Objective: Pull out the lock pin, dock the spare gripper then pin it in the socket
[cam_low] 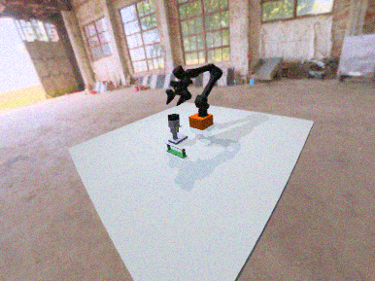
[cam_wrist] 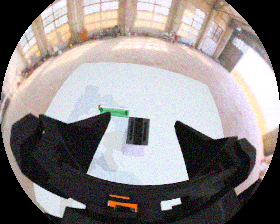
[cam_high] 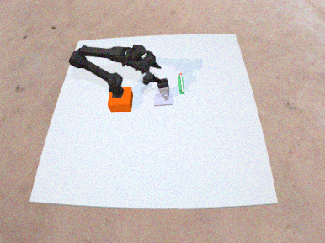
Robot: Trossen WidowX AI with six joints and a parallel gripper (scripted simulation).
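The green bar lies 100 mm ahead of my gripper tip, 130 mm to the left of it and 220 mm below it. The rest, counted from my gripper tip: spare gripper (10 mm ahead, 120 mm below); mount (190 mm below).
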